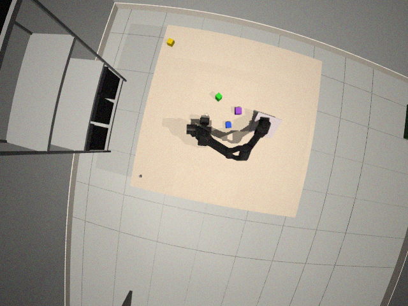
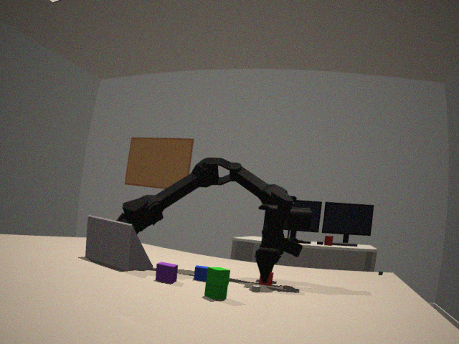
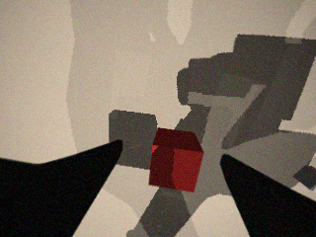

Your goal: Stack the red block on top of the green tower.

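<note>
Right now the red block is 1 cm above my gripper tip. Also, from my gripper tip: small white cube (1 cm behind, 13 cm to the right); blue block (17 cm behind, 7 cm to the right, 1 cm above); purple block (23 cm behind, 18 cm to the right, 1 cm above).
</note>
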